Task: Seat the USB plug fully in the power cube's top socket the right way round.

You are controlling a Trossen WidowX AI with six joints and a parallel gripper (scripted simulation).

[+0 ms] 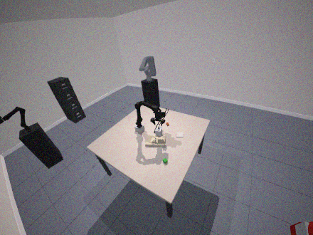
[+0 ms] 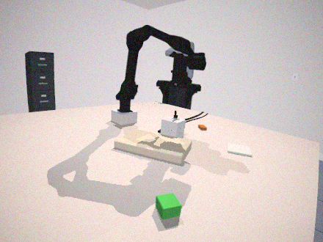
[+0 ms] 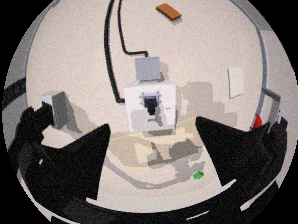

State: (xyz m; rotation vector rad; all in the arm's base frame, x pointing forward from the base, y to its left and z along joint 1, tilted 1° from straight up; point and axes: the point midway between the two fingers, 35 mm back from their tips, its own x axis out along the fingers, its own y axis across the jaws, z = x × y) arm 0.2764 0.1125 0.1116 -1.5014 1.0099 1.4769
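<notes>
My gripper tip is now 4 cm above the dark USB plug. From my gripper tip the other things lie so: orange piece 3 cm behind, 22 cm to the left, 13 cm below; then flat white block 25 cm ahead, 14 cm to the left, 13 cm below; then flat tan board 7 cm ahead, 15 cm to the right, 12 cm below.
</notes>
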